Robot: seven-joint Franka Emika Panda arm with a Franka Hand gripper.
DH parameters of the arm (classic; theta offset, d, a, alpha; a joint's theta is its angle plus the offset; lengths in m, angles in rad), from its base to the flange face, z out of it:
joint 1: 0 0.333 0 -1.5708
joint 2: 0 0 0 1.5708
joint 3: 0 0.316 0.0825 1.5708
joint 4: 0 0 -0.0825 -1.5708
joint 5: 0 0.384 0 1.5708
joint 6: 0 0 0.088 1.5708
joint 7: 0 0.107 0 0
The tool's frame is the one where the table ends.
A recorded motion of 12 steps. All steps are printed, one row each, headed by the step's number.
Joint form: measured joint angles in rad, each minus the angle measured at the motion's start. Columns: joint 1, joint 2, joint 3, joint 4, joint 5, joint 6, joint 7.
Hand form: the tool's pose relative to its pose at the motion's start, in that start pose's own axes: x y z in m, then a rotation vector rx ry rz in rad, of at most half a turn. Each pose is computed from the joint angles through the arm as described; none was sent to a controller.
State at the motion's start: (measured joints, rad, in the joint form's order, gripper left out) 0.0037 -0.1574 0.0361 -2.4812 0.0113 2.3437 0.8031
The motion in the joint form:
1: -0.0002 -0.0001 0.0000 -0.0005 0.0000 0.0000 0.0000
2: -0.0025 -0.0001 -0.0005 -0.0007 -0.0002 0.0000 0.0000
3: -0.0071 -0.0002 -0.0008 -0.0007 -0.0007 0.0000 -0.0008
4: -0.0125 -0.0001 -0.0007 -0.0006 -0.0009 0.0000 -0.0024
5: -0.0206 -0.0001 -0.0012 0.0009 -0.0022 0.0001 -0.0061
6: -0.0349 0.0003 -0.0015 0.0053 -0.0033 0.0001 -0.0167
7: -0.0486 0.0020 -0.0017 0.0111 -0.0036 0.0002 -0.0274
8: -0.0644 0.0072 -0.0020 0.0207 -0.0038 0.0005 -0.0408
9: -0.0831 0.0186 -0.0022 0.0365 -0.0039 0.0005 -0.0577
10: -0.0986 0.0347 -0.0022 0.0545 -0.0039 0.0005 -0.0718
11: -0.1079 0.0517 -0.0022 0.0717 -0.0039 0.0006 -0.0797
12: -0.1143 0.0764 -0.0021 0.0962 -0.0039 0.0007 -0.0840
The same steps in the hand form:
1: 0.0000 0.0002 0.0002 -0.0003 -0.0003 0.0002
2: 0.0008 0.0011 0.0002 -0.0005 -0.0003 0.0029
3: 0.0025 0.0027 0.0002 -0.0007 0.0001 0.0066
4: 0.0042 0.0043 0.0002 -0.0009 0.0003 0.0102
5: 0.0074 0.0068 -0.0005 -0.0005 0.0021 0.0141
6: 0.0131 0.0106 -0.0022 0.0017 0.0057 0.0173
7: 0.0189 0.0139 -0.0039 0.0043 0.0090 0.0203
8: 0.0262 0.0172 -0.0056 0.0072 0.0127 0.0228
9: 0.0359 0.0203 -0.0070 0.0100 0.0162 0.0246
10: 0.0451 0.0220 -0.0071 0.0112 0.0176 0.0260
11: 0.0522 0.0218 -0.0063 0.0116 0.0177 0.0273
12: 0.0602 0.0191 -0.0048 0.0120 0.0173 0.0292

